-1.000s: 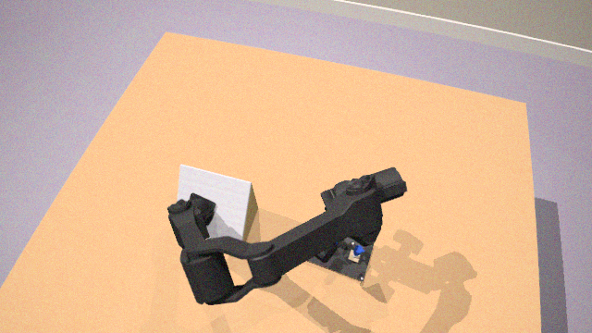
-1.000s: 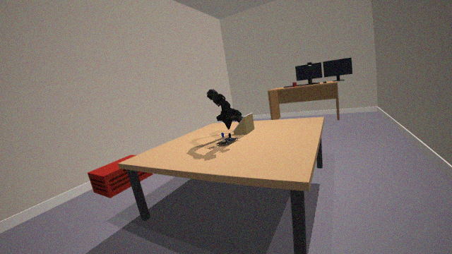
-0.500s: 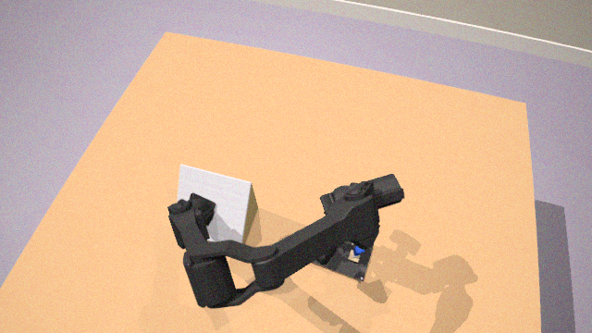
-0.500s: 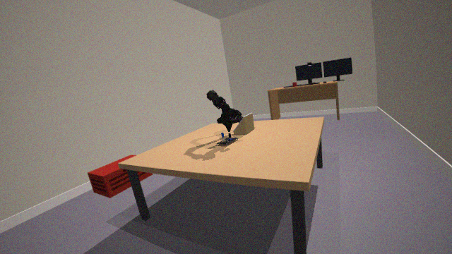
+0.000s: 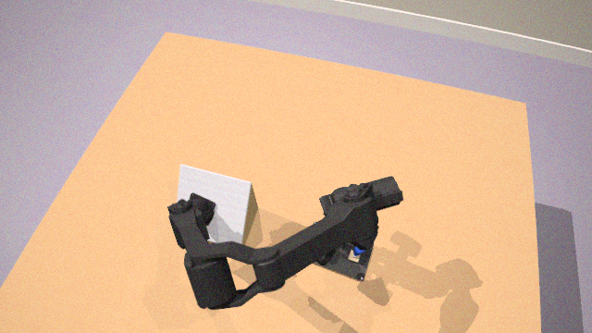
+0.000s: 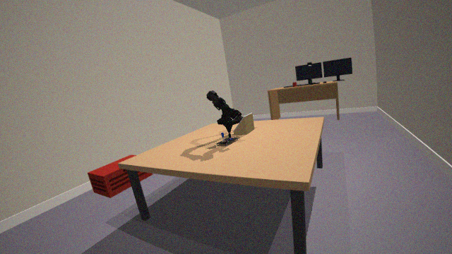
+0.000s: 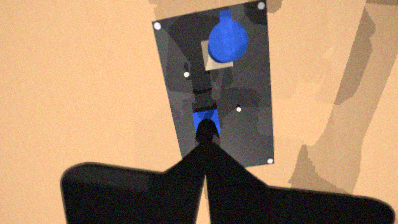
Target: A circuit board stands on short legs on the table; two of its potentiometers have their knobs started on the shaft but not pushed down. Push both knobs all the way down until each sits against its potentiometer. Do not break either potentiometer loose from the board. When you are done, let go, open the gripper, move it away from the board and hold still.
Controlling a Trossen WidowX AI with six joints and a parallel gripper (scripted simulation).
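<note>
Right now my gripper tip is 2 cm above the dark knob. Also, from my gripper tip: blue knob: 6 cm ahead, 2 cm to the right.
</note>
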